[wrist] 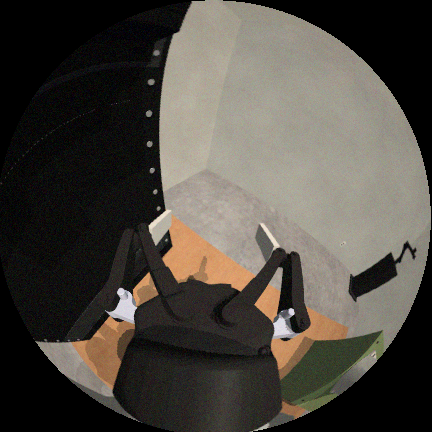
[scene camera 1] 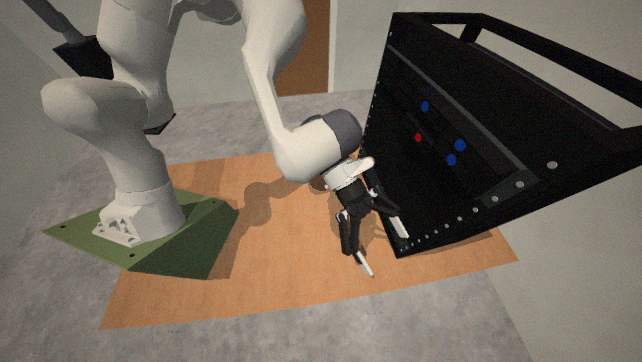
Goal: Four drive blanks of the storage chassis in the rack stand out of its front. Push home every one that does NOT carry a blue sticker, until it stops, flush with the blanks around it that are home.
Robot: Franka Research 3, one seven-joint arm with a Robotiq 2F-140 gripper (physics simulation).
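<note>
The black rack point(scene camera 1: 500, 105) point(wrist: 100, 165) stands at the right in the scene view and at the left in the wrist view. On its dark front, in the scene view, show three blue stickers, an upper blue sticker point(scene camera 1: 425, 106), a right blue sticker point(scene camera 1: 460, 145) and a lower blue sticker point(scene camera 1: 451, 160), and a red sticker point(scene camera 1: 418, 137). The front is too dark to tell the blanks' edges or how far each stands out. My gripper point(scene camera 1: 385, 252) point(wrist: 214, 224) is wide open and empty, in front of the rack's lower part, with one finger near the rack's edge.
An orange-brown mat point(scene camera 1: 280, 270) point(wrist: 192, 245) lies under the rack and arm. A green base plate point(scene camera 1: 185, 250) point(wrist: 330, 360) carries the arm. A black device point(scene camera 1: 85, 55) point(wrist: 375, 275) is behind the arm in the scene view. A row of light screws runs along the rack's edge.
</note>
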